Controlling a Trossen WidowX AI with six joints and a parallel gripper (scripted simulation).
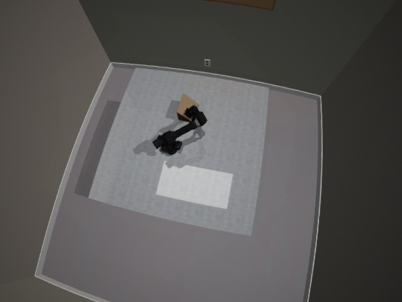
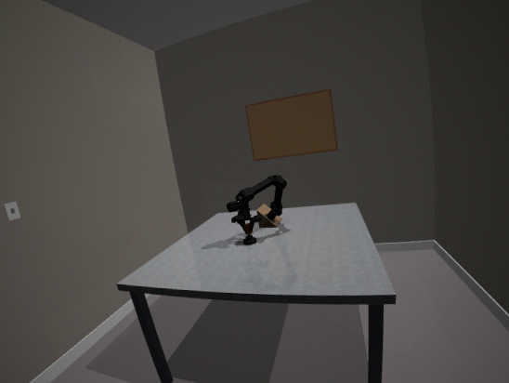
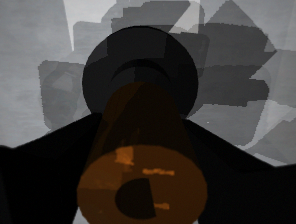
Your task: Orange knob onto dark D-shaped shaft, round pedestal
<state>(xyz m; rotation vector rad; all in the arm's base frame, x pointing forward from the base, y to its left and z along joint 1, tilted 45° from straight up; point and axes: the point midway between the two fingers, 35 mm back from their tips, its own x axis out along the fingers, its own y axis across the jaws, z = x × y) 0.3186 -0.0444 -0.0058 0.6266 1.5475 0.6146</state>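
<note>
The orange knob is 20 mm above my gripper tip. The rest, counted from my gripper tip: round pedestal (40 mm below).
</note>
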